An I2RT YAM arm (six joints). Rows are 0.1 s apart.
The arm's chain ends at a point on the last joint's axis. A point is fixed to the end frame.
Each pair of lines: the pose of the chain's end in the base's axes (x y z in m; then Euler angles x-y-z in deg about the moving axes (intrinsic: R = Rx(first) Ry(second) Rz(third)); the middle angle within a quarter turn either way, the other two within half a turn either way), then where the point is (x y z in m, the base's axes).
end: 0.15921 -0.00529 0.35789 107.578 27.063 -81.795
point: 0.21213 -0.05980 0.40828
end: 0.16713 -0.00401 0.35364 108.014 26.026 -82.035
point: 0.21962 -0.05965 0.40323
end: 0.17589 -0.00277 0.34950 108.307 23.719 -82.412
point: 0.22721 -0.06042 0.39802
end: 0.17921 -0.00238 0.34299 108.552 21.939 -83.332
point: 0.23023 -0.06120 0.39040
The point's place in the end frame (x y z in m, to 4 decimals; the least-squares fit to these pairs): -0.0595 0.0393 0.0568
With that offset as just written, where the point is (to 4 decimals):
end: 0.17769 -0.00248 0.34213 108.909 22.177 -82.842
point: 0.2284 -0.0617 0.3894
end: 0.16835 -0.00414 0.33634 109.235 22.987 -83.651
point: 0.2204 -0.0624 0.3832
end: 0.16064 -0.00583 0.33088 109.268 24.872 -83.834
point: 0.2142 -0.0624 0.3782
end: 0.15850 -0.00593 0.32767 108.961 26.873 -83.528
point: 0.2130 -0.0607 0.3761
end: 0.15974 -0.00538 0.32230 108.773 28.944 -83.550
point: 0.2156 -0.0581 0.3715
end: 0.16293 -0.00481 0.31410 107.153 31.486 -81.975
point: 0.2187 -0.0548 0.3661
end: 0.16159 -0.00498 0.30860 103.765 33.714 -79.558
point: 0.2163 -0.0515 0.3648
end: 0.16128 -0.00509 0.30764 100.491 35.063 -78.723
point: 0.2159 -0.0476 0.3669
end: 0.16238 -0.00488 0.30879 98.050 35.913 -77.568
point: 0.2164 -0.0449 0.3704
